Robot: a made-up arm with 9 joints. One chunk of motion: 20 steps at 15 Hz.
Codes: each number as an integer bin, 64 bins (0 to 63) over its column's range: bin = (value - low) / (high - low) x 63, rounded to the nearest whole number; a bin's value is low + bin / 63 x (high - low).
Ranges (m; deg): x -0.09..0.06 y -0.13..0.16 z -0.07..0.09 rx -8..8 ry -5..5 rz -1..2
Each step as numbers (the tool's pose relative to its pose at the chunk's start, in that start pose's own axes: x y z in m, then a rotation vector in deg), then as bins.
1 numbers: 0.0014 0.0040 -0.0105 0.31 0.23 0.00
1 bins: 38 29 23 33 33 21
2 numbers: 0.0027 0.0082 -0.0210 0.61 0.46 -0.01
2 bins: 39 30 19 34 34 21
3 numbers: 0.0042 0.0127 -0.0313 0.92 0.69 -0.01
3 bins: 40 31 15 35 36 21
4 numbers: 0.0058 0.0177 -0.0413 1.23 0.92 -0.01
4 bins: 40 32 11 36 37 21
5 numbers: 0.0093 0.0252 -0.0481 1.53 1.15 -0.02
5 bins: 42 34 9 38 39 21
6 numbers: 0.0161 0.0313 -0.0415 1.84 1.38 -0.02
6 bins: 45 35 11 39 40 21
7 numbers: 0.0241 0.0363 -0.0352 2.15 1.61 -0.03
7 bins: 48 36 14 40 42 20
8 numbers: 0.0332 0.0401 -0.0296 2.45 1.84 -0.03
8 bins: 52 37 16 41 43 20
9 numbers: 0.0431 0.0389 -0.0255 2.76 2.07 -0.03
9 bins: 56 37 18 42 45 20
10 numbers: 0.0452 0.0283 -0.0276 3.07 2.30 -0.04
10 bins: 57 34 17 44 46 20
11 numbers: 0.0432 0.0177 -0.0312 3.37 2.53 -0.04
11 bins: 56 32 15 45 47 20
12 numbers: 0.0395 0.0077 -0.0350 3.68 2.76 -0.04
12 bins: 54 30 14 46 49 20
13 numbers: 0.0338 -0.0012 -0.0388 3.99 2.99 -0.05
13 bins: 52 28 12 47 50 20
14 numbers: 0.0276 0.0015 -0.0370 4.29 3.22 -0.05
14 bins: 49 29 13 48 52 20
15 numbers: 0.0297 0.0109 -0.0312 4.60 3.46 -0.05
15 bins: 50 31 15 50 53 20
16 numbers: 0.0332 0.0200 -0.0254 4.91 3.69 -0.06
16 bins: 52 33 18 51 55 20
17 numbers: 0.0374 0.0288 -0.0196 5.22 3.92 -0.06
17 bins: 54 34 20 52 56 20
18 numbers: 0.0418 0.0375 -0.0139 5.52 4.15 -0.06
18 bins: 55 36 22 53 58 20
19 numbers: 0.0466 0.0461 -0.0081 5.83 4.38 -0.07
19 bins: 57 38 24 54 59 20
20 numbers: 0.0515 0.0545 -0.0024 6.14 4.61 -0.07
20 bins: 59 40 27 56 61 20
